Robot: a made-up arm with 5 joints.
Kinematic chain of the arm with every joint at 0, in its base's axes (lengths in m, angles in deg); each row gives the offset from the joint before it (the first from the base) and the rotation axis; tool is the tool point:
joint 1: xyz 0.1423 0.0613 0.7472 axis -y
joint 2: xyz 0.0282 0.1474 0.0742 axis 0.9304 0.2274 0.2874
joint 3: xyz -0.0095 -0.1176 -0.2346 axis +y
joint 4: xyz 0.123 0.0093 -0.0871 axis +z
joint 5: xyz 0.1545 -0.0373 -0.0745 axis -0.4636 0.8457 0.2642
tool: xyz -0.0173 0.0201 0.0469
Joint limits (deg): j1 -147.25..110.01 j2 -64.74..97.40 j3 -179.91..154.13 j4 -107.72..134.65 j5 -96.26..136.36
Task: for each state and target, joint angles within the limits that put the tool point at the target. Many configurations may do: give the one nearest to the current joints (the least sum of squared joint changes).
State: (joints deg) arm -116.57 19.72 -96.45 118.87 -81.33
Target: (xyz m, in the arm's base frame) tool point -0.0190 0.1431 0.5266
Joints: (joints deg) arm -89.63 -12.34 -51.50 111.97 -96.26
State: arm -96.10 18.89 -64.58 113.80 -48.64
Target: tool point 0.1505 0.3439 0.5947
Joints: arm -66.90 41.80 -71.83 100.37 -48.22
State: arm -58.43 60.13 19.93 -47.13 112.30
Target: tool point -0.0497 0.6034 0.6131
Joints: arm -71.97 86.19 -5.91 -62.44 102.30
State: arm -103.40 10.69 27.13 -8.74 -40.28
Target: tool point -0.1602 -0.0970 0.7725
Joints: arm -130.77 -14.59 9.42 -47.58 -41.33
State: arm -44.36 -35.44 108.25 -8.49 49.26
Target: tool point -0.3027 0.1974 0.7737
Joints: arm -65.52 11.97 107.85 6.10 54.64
